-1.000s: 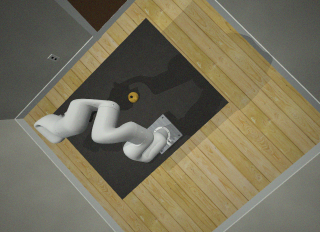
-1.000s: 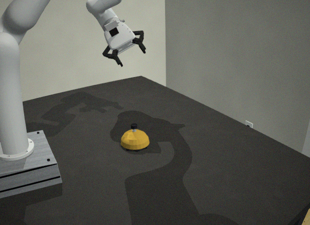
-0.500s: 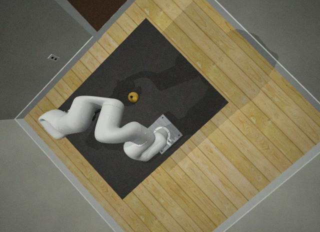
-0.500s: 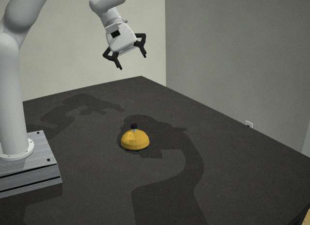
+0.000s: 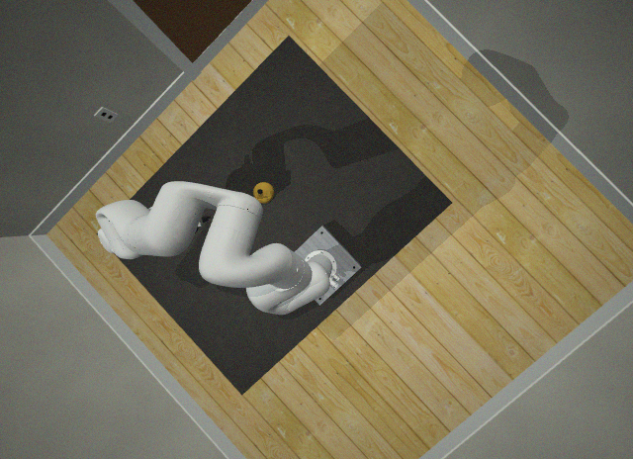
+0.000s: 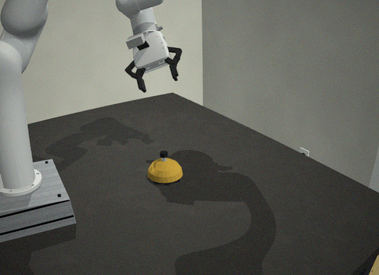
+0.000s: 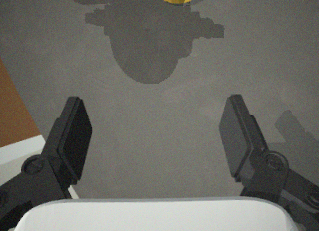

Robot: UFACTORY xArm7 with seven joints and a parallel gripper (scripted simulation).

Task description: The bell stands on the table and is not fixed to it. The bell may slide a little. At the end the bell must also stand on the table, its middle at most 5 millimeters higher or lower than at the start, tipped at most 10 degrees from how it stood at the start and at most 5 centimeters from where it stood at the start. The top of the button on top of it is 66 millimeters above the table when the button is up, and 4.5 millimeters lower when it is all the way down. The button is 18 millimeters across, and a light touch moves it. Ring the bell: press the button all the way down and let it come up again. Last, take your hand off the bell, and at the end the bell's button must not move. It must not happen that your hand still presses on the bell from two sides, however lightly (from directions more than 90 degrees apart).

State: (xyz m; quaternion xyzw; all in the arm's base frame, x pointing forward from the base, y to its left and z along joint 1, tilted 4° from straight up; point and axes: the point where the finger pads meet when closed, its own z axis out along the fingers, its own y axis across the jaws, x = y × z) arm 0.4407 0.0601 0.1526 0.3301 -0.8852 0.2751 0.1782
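Now: the black button 14 cm to the right of my hand, 14 cm below it and 9 cm behind it. From my hand the other things lie so: yellow dome bell 15 cm below, 14 cm to the right, 9 cm behind.
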